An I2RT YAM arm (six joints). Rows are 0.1 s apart.
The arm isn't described. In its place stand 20 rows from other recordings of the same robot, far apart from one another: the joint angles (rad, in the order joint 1, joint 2, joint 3, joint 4, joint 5, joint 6), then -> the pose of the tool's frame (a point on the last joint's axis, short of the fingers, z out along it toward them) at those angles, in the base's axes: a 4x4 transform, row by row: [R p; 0 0 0 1], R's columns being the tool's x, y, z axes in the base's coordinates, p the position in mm.
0.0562 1.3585 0.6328 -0.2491 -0.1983 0.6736 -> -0.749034 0.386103 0.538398 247.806; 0.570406 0.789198 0.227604 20.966; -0.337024 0.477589 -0.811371 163.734; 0 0 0 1
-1.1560 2.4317 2.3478 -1.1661 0.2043 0.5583 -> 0.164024 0.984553 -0.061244 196.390; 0.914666 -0.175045 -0.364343 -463.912; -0.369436 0.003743 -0.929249 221.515; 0 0 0 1
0.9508 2.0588 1.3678 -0.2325 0.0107 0.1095 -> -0.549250 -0.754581 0.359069 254.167; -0.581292 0.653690 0.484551 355.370; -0.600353 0.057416 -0.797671 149.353; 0 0 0 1
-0.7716 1.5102 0.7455 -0.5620 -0.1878 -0.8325 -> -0.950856 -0.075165 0.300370 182.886; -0.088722 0.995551 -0.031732 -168.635; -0.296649 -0.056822 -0.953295 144.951; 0 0 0 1
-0.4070 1.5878 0.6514 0.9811 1.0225 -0.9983 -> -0.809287 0.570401 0.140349 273.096; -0.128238 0.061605 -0.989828 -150.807; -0.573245 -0.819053 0.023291 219.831; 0 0 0 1
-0.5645 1.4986 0.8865 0.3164 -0.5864 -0.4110 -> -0.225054 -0.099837 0.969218 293.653; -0.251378 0.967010 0.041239 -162.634; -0.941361 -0.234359 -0.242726 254.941; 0 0 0 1
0.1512 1.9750 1.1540 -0.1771 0.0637 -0.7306 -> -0.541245 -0.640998 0.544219 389.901; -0.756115 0.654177 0.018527 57.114; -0.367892 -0.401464 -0.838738 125.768; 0 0 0 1
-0.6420 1.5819 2.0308 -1.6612 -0.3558 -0.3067 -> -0.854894 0.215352 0.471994 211.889; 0.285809 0.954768 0.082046 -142.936; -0.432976 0.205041 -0.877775 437.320; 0 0 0 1
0.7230 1.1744 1.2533 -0.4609 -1.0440 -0.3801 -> 0.086994 -0.971131 -0.222120 161.735; -0.172006 -0.234259 0.956837 183.755; -0.981247 -0.045033 -0.187420 401.897; 0 0 0 1
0.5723 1.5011 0.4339 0.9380 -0.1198 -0.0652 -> -0.066557 -0.643021 0.762951 233.778; -0.119825 0.764264 0.633674 155.666; -0.990561 -0.049245 -0.127917 177.144; 0 0 0 1
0.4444 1.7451 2.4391 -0.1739 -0.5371 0.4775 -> 0.044532 -0.890296 0.453200 268.891; 0.458536 0.421256 0.782488 148.212; -0.887560 0.172962 0.426992 628.304; 0 0 0 1
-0.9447 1.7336 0.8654 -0.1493 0.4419 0.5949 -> 0.071399 0.995114 -0.068187 176.759; 0.765779 -0.098491 -0.635517 -270.409; -0.639128 -0.006841 -0.769070 135.470; 0 0 0 1
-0.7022 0.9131 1.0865 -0.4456 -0.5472 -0.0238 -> -0.209211 0.164072 0.964008 157.127; 0.150383 0.979495 -0.134072 -108.676; -0.966238 0.116922 -0.229595 395.734; 0 0 0 1
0.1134 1.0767 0.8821 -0.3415 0.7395 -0.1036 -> -0.555670 0.436928 0.707336 234.226; -0.140182 0.789356 -0.597718 2.529; -0.819499 -0.431290 -0.377372 306.185; 0 0 0 1
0.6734 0.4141 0.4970 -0.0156 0.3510 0.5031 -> -0.107002 -0.303463 0.946816 105.103; 0.493812 0.810308 0.315518 68.193; -0.862960 0.501310 0.063149 307.032; 0 0 0 1
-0.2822 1.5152 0.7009 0.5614 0.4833 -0.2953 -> -0.427434 0.579385 0.693984 302.056; -0.144378 0.714042 -0.685054 -104.802; -0.892444 -0.393011 -0.221555 213.698; 0 0 0 1
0.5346 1.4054 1.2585 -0.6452 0.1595 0.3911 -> -0.721427 -0.142815 0.677604 264.754; 0.010230 0.976198 0.216640 150.194; -0.692415 0.163221 -0.702794 319.697; 0 0 0 1
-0.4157 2.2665 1.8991 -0.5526 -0.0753 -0.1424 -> -0.771708 0.254044 0.583034 463.751; 0.185960 0.966823 -0.175133 -201.784; -0.608182 -0.026731 -0.793347 197.025; 0 0 0 1
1.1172 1.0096 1.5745 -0.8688 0.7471 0.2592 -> -0.222954 -0.329205 0.917559 87.406; -0.028219 0.943037 0.331489 124.093; -0.974420 0.048015 -0.219544 488.883; 0 0 0 1
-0.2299 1.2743 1.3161 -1.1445 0.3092 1.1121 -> -0.070254 0.934433 0.349140 225.212; 0.893631 0.214486 -0.394231 -63.834; -0.443269 0.284307 -0.850107 339.864; 0 0 0 1
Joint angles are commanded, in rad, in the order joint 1, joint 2, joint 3, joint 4, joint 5, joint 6. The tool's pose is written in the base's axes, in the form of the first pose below.
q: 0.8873 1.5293 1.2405 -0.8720 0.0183 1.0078
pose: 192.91, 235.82, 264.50; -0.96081, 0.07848, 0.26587; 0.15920, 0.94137, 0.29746; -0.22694, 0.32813, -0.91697
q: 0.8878 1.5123 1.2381 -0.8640 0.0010 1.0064
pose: 191.01, 234.71, 268.96; -0.96165, 0.06934, 0.26536; 0.15682, 0.93278, 0.32456; -0.22502, 0.35373, -0.90788
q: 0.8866 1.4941 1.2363 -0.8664 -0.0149 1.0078
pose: 188.77, 232.28, 273.43; -0.96295, 0.06636, 0.26141; 0.15719, 0.92569, 0.34407; -0.21915, 0.37241, -0.90182
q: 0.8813 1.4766 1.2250 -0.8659 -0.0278 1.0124
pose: 187.14, 228.54, 274.93; -0.96369, 0.07229, 0.25703; 0.16384, 0.92023, 0.35545; -0.21083, 0.38465, -0.89866
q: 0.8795 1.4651 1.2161 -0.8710 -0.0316 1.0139
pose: 185.37, 225.77, 275.17; -0.96444, 0.07549, 0.25328; 0.16540, 0.91987, 0.35563; -0.20614, 0.38488, -0.89965
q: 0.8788 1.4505 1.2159 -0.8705 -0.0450 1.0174
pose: 183.65, 224.12, 279.10; -0.96500, 0.07398, 0.25160; 0.16747, 0.91214, 0.37411; -0.20181, 0.40315, -0.89260
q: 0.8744 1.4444 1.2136 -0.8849 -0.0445 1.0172
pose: 182.95, 221.27, 279.35; -0.96552, 0.08058, 0.24755; 0.17007, 0.91518, 0.36541; -0.19710, 0.39491, -0.89733
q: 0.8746 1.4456 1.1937 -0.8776 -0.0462 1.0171
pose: 182.18, 220.54, 273.41; -0.96762, 0.08354, 0.23818; 0.16721, 0.91902, 0.35699; -0.18907, 0.38525, -0.90323
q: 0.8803 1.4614 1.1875 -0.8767 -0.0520 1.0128
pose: 181.98, 223.18, 267.40; -0.97247, 0.07851, 0.21940; 0.15303, 0.92523, 0.34717; -0.17574, 0.37119, -0.91177
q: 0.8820 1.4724 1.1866 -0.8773 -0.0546 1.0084
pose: 182.49, 224.71, 264.15; -0.97491, 0.07527, 0.20951; 0.14487, 0.92908, 0.34033; -0.16903, 0.36214, -0.91667
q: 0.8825 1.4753 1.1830 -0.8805 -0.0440 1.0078
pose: 182.49, 224.34, 262.15; -0.97419, 0.07761, 0.21198; 0.14554, 0.93376, 0.32698; -0.17257, 0.34940, -0.92095
